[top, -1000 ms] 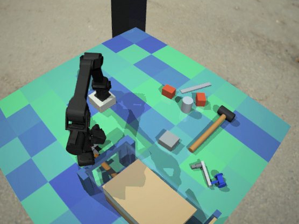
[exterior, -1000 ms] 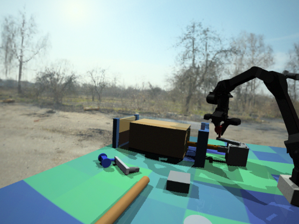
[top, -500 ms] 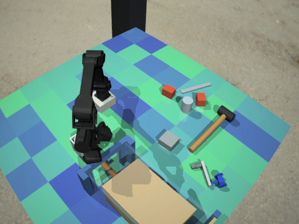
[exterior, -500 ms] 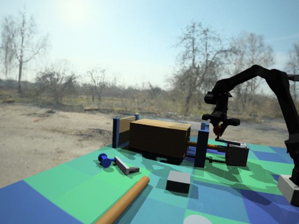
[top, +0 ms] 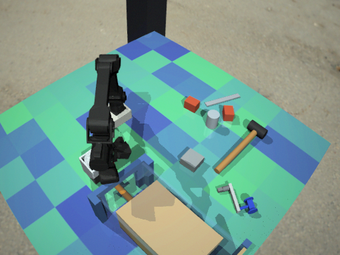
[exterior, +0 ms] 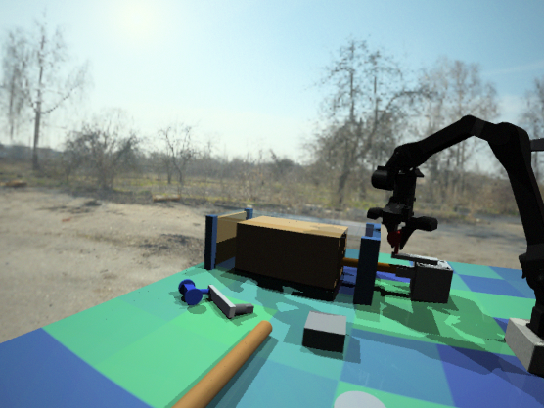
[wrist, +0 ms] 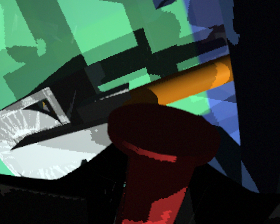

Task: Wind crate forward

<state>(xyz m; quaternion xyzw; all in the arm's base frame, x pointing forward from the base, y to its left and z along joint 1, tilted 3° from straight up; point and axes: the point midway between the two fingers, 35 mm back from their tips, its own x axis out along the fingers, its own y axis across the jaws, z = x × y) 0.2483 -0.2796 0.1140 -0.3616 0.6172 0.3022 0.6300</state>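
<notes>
The red-knobbed crank is 4 cm behind my gripper tip, 1 cm to the left of it and 1 cm below it. The rest, counted from my gripper tip: grey winch 11 cm behind, 8 cm below, 1 cm to the left; red knob 2 cm above; blue frame 6 cm ahead, 1 cm below.
</notes>
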